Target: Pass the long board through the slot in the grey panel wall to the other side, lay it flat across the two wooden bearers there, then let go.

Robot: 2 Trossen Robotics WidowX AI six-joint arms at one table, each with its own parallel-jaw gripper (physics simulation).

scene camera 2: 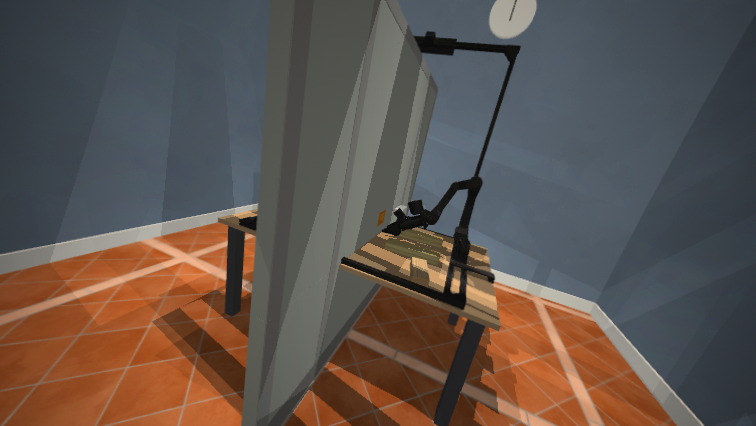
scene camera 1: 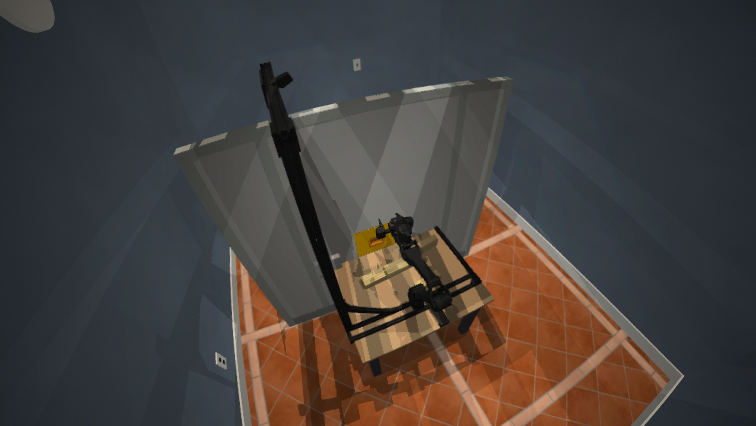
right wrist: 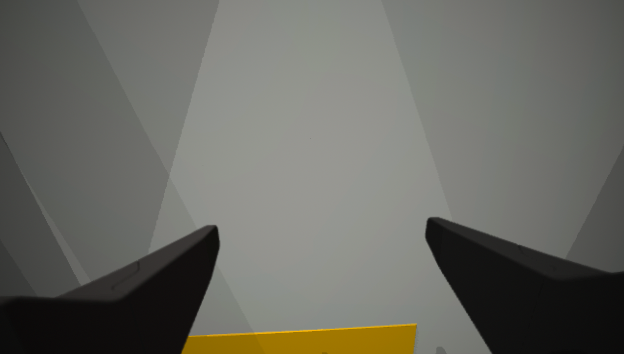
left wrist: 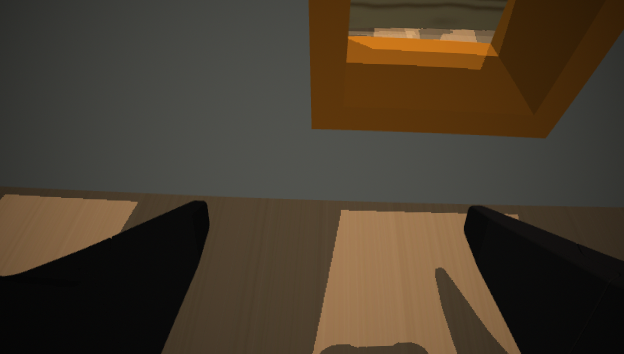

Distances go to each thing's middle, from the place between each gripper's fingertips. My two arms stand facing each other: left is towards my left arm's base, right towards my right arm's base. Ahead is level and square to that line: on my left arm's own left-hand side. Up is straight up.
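From my left hand: yellow slot surround (right wrist: 408, 331), 9 cm to the right, 4 cm behind, 5 cm above; orange-framed slot (left wrist: 519, 85), 7 cm to the right, 4 cm behind, 4 cm above.
From my right hand: orange-framed slot, 11 cm to the left, 4 cm behind, 25 cm below; yellow slot surround, 8 cm to the left, 4 cm behind, 24 cm below.
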